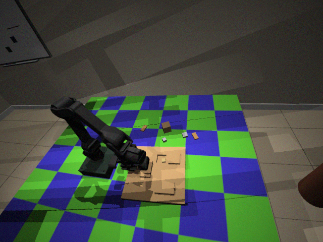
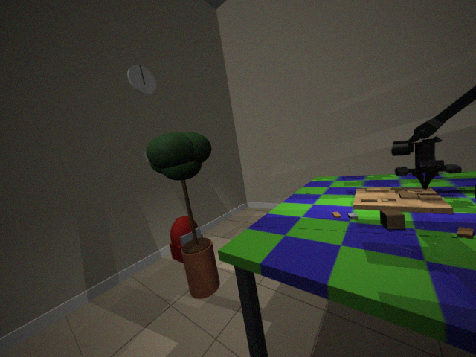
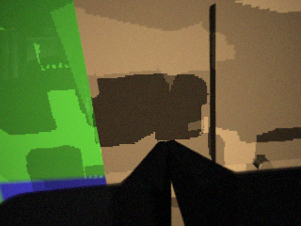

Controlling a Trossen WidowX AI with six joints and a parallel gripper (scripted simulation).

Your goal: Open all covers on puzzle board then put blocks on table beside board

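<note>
The tan puzzle board is 100 mm ahead of my gripper tip, 10 mm to the left of it and 30 mm below it. Also, from my gripper tip: brown cube (160 mm ahead, 300 mm to the left, 20 mm below); orange block (330 mm ahead, 240 mm to the left, 40 mm below).
</note>
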